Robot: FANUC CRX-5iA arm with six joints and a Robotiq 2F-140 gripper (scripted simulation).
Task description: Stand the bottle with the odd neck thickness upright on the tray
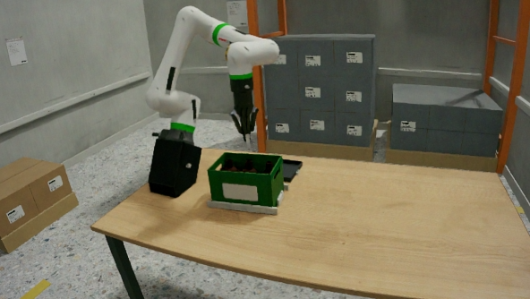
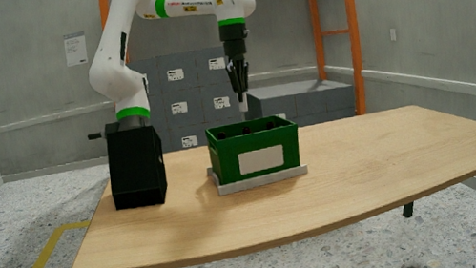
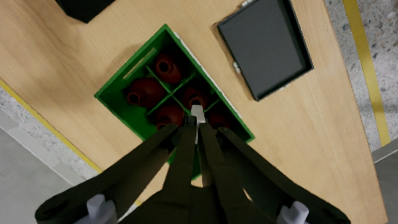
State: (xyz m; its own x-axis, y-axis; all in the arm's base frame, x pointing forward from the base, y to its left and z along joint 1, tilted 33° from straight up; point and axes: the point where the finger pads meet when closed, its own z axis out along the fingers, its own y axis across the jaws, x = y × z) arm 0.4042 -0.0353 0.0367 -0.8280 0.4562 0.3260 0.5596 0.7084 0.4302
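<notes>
Now: the green crate 1 cm ahead of my hand, 4 cm to the right of it and 17 cm below it. Also, from my hand: brown bottle (9 cm behind, 2 cm to the right, 17 cm below); then dark tray (1 cm behind, 24 cm to the left, 24 cm below).
</notes>
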